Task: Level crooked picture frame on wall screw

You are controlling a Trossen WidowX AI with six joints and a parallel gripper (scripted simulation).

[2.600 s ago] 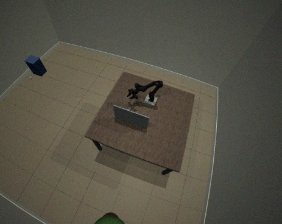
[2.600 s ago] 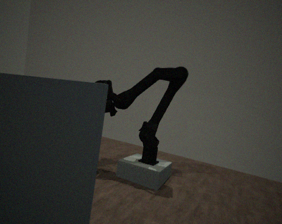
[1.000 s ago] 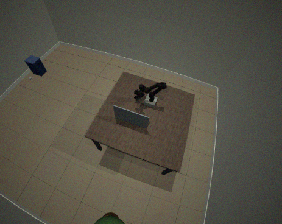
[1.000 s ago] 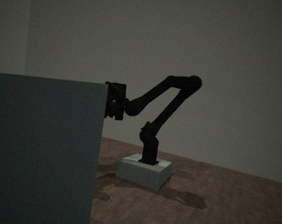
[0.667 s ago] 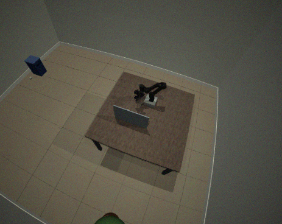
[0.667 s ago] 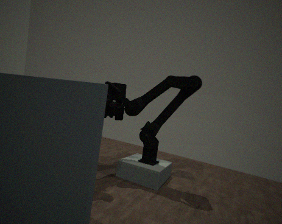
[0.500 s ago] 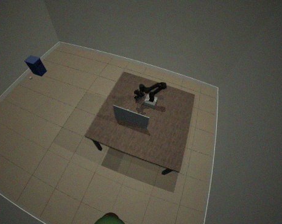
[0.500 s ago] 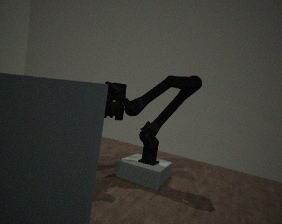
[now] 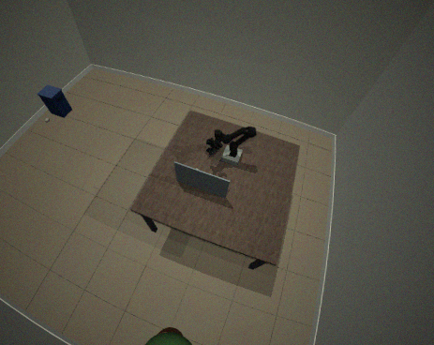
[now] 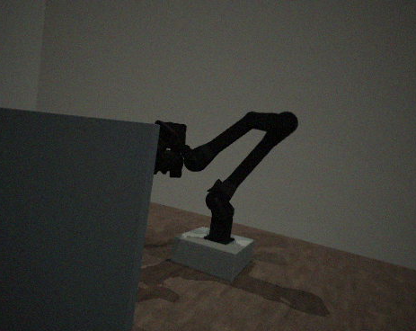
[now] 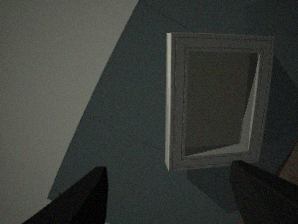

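My gripper tip is now 19 cm short of the grey picture frame, 9 cm above it and 1 cm to the left of it. Round my gripper tip: blue-grey wall panel 20 cm ahead, 10 cm below.
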